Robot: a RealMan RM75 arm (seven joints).
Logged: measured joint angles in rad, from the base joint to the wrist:
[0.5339, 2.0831, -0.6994, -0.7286, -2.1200, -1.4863, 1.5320]
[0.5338, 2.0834, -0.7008, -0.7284, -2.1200, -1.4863, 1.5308]
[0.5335, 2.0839, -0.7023, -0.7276, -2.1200, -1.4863, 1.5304]
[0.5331, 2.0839, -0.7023, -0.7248, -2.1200, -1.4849, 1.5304]
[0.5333, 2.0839, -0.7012, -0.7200, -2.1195, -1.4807, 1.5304]
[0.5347, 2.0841, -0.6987, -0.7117, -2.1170, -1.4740, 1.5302]
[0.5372, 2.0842, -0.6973, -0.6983, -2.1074, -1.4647, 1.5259]
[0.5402, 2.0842, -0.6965, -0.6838, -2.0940, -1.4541, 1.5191]
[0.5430, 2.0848, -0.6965, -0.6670, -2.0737, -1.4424, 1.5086]
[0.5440, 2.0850, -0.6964, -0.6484, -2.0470, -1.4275, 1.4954]
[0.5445, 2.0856, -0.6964, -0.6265, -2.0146, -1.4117, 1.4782]
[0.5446, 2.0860, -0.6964, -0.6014, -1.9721, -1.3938, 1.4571]
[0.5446, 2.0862, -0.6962, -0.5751, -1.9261, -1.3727, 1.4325]
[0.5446, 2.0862, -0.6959, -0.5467, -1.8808, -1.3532, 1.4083]
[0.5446, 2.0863, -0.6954, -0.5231, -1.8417, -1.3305, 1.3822]
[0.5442, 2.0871, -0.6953, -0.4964, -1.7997, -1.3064, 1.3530]
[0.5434, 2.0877, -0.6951, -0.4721, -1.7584, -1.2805, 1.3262]
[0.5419, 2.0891, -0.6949, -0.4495, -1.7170, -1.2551, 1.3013]
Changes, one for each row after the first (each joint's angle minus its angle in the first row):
[-0.0001, 0.0003, -0.0014, 0.0002, 0.0000, 0.0000, -0.0012]
[-0.0004, 0.0008, -0.0029, 0.0010, 0.0000, 0.0000, -0.0016]
[-0.0008, 0.0008, -0.0029, 0.0038, 0.0000, 0.0014, -0.0016]
[-0.0006, 0.0008, -0.0018, 0.0086, 0.0005, 0.0056, -0.0016]
[0.0008, 0.0010, 0.0007, 0.0169, 0.0030, 0.0123, -0.0018]
[0.0033, 0.0011, 0.0021, 0.0303, 0.0126, 0.0216, -0.0061]
[0.0063, 0.0011, 0.0029, 0.0448, 0.0260, 0.0322, -0.0129]
[0.0091, 0.0017, 0.0029, 0.0616, 0.0463, 0.0439, -0.0234]
[0.0101, 0.0019, 0.0030, 0.0802, 0.0730, 0.0588, -0.0366]
[0.0106, 0.0025, 0.0030, 0.1021, 0.1054, 0.0746, -0.0538]
[0.0107, 0.0029, 0.0030, 0.1272, 0.1479, 0.0925, -0.0749]
[0.0107, 0.0031, 0.0032, 0.1535, 0.1939, 0.1136, -0.0995]
[0.0107, 0.0031, 0.0035, 0.1819, 0.2392, 0.1331, -0.1237]
[0.0107, 0.0032, 0.0040, 0.2055, 0.2783, 0.1558, -0.1498]
[0.0103, 0.0040, 0.0041, 0.2322, 0.3203, 0.1799, -0.1790]
[0.0095, 0.0046, 0.0043, 0.2565, 0.3616, 0.2058, -0.2058]
[0.0080, 0.0060, 0.0045, 0.2791, 0.4030, 0.2312, -0.2307]

